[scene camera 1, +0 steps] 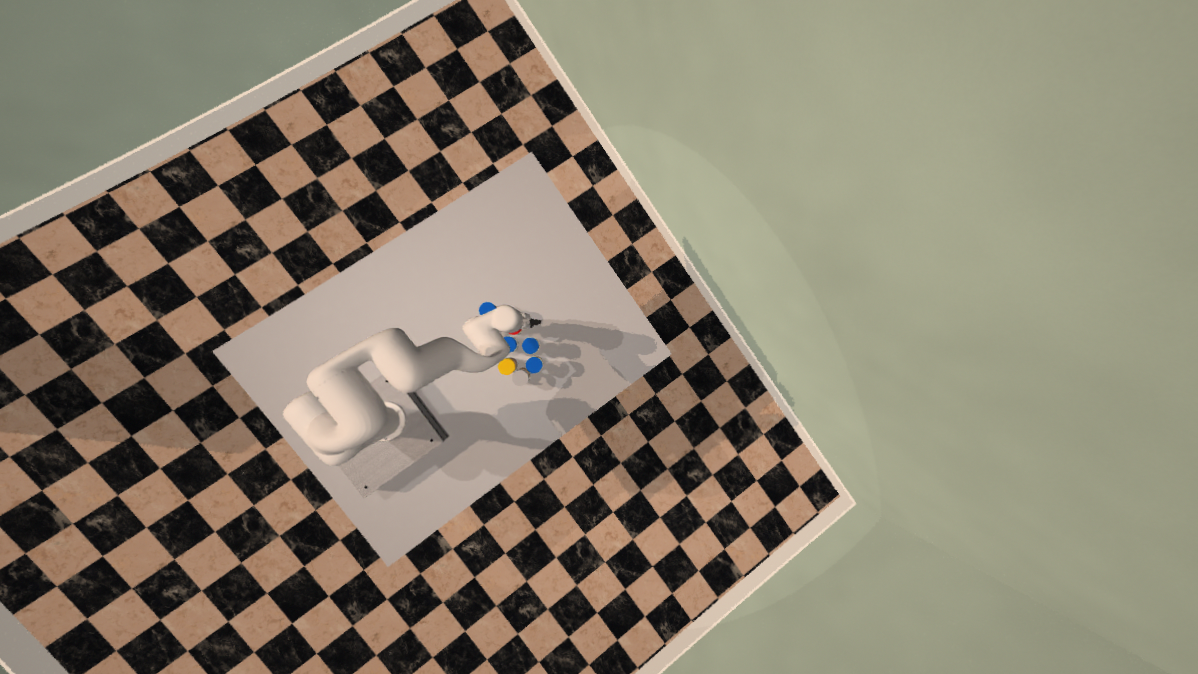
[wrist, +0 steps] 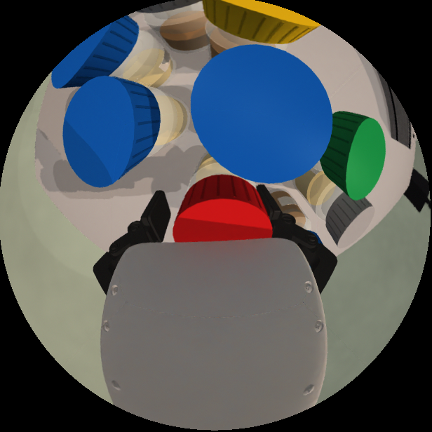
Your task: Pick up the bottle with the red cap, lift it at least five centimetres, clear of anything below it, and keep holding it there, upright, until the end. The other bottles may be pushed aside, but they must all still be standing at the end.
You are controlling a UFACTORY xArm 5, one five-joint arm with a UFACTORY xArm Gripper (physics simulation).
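Observation:
The bottle with the red cap (scene camera 1: 515, 331) (wrist: 223, 217) stands upright. In the wrist view its cap lies between the two black fingers of my gripper (wrist: 214, 202), nearer the right finger, and the housing hides its near edge. The gripper is open and grips nothing; its fingers stand on either side of the cap. In the scene view the arm's wrist hides most of the red cap, and one black finger (scene camera 1: 535, 321) shows. How far down the bottle the fingers reach is hidden.
Close beyond stands a blue-capped bottle (scene camera 1: 510, 344) (wrist: 261, 114). Two more blue caps (scene camera 1: 530, 345) (wrist: 100, 132), (scene camera 1: 534, 364) (wrist: 95, 52) lie left. A yellow cap (scene camera 1: 506, 366) (wrist: 260, 20) is farther. Green (wrist: 367, 157) and grey (wrist: 350, 222) caps lie right, near another blue cap (scene camera 1: 487, 309) (wrist: 315, 236).

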